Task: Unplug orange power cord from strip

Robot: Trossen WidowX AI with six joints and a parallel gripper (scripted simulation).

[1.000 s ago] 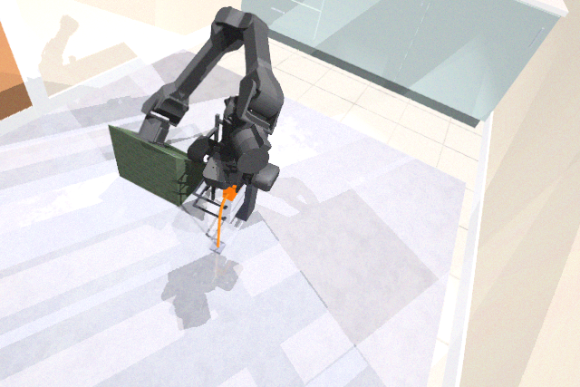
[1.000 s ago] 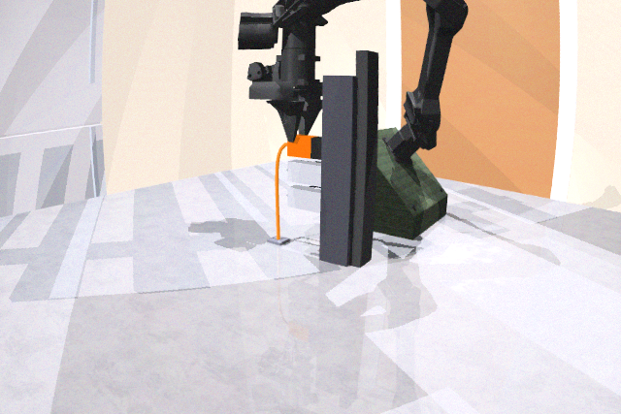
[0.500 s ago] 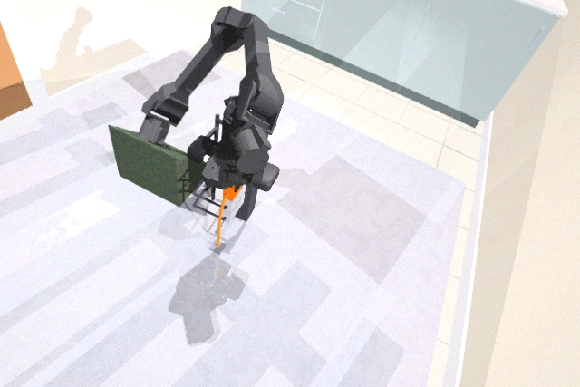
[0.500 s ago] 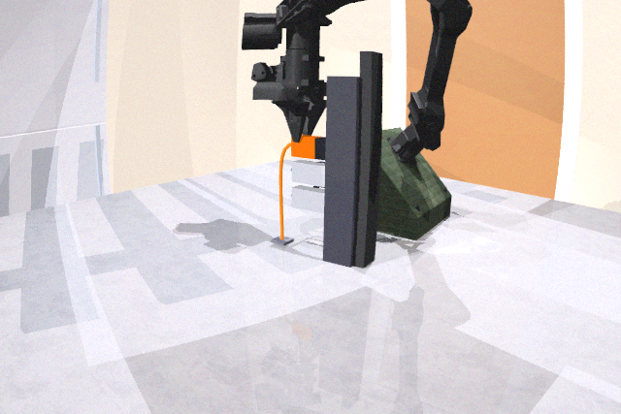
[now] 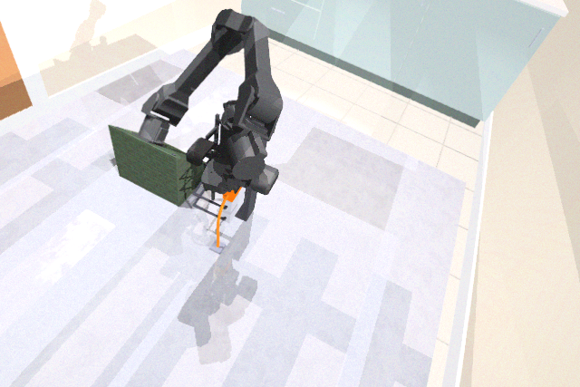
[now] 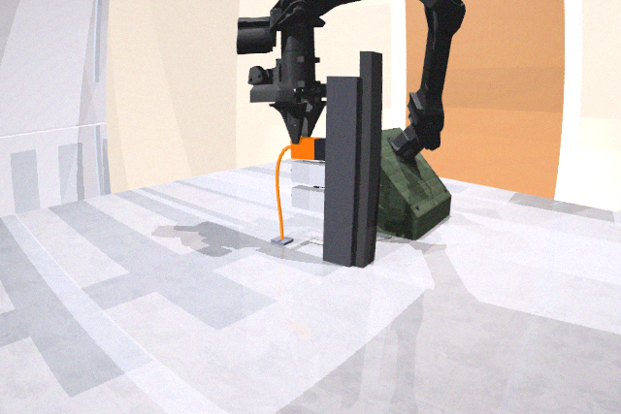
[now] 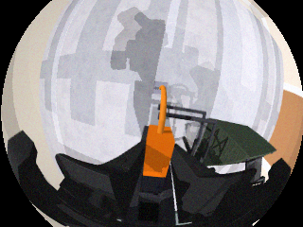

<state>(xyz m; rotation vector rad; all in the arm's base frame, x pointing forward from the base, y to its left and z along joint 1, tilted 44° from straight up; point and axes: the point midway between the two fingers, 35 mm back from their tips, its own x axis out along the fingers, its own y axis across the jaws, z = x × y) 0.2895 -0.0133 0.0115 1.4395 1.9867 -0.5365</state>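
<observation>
My gripper tip is 10 mm past the orange plug and 30 mm to the right of it. Round my gripper tip: grey foot 10 mm ahead, 40 mm to the right, 180 mm below.
</observation>
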